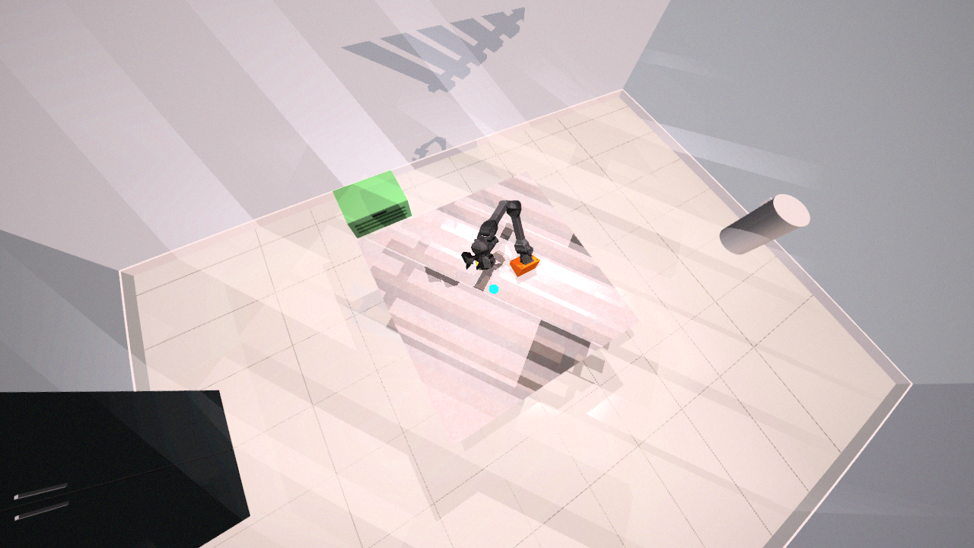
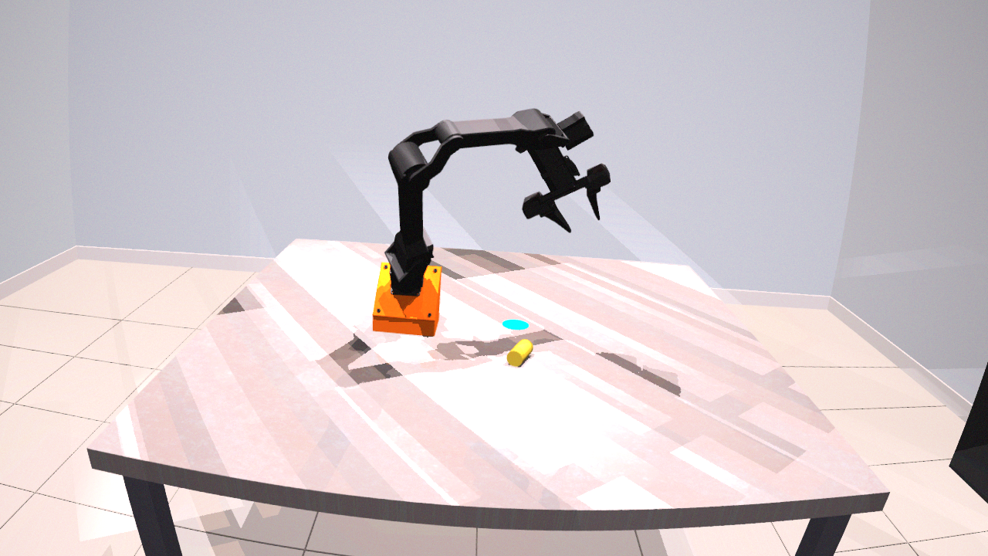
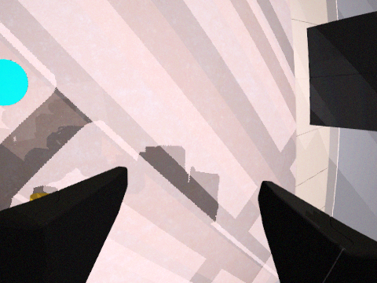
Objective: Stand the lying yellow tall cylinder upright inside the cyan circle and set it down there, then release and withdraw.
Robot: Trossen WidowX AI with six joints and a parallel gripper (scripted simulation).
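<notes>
Right now the yellow tall cylinder is 120 mm behind my gripper tip, 100 mm to the right of it and 240 mm below it.
</notes>
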